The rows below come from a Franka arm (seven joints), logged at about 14 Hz.
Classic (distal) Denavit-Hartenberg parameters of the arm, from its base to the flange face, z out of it. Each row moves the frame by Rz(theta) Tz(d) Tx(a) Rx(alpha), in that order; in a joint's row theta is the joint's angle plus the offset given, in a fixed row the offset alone. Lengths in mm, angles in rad.
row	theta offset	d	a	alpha
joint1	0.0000	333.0	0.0	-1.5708
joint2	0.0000	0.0	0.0	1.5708
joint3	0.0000	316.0	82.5	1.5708
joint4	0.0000	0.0	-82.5	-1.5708
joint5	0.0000	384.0	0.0	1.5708
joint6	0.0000	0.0	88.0	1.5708
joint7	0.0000	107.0	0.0	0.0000
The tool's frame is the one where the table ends.
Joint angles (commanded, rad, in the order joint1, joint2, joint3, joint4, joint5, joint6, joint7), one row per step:
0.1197 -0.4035 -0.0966 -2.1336 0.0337 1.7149 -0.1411
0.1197 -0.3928 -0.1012 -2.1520 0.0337 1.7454 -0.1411
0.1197 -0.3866 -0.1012 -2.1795 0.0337 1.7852 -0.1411
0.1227 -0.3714 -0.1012 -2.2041 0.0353 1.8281 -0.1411
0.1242 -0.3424 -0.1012 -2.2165 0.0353 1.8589 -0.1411
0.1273 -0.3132 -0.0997 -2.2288 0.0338 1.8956 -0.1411
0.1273 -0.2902 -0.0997 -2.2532 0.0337 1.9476 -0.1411
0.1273 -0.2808 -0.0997 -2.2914 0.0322 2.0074 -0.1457
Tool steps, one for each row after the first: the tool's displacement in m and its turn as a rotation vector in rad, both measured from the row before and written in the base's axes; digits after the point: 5 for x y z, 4 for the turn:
0.00408 -0.00177 -0.01087 0.0007 -0.0012 -0.0057
0.00271 0.00043 -0.01243 -0.0007 -0.0061 -0.0018
0.00471 0.00201 -0.01471 -0.0001 -0.0031 0.0005
0.00704 0.00138 -0.01613 -0.0034 0.0104 -0.0002
0.00704 0.00265 -0.01585 -0.0052 0.0045 0.0030
0.00504 0.00050 -0.01760 -0.0028 -0.0047 -0.0024
0.00055 0.00016 -0.01714 -0.0026 -0.0125 0.0028

